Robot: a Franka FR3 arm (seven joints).
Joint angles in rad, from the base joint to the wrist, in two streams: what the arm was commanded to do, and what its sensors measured. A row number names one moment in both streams.
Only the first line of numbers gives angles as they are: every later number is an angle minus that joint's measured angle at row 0.
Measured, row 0: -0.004, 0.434, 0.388, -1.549, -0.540, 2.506, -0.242
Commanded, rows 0 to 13: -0.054, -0.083, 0.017, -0.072, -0.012, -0.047, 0.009; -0.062, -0.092, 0.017, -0.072, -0.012, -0.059, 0.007; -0.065, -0.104, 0.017, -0.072, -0.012, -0.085, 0.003; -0.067, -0.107, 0.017, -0.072, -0.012, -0.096, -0.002; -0.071, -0.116, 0.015, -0.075, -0.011, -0.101, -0.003; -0.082, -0.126, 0.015, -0.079, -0.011, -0.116, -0.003; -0.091, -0.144, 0.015, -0.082, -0.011, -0.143, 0.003; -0.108, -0.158, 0.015, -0.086, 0.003, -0.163, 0.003; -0.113, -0.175, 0.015, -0.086, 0.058, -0.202, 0.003; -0.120, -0.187, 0.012, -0.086, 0.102, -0.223, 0.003; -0.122, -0.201, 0.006, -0.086, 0.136, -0.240, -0.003; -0.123, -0.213, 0.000, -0.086, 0.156, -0.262, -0.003; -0.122, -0.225, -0.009, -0.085, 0.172, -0.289, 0.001; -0.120, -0.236, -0.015, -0.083, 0.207, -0.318, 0.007
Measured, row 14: -0.105, -0.171, -0.009, -0.046, 0.128, -0.257, -0.002
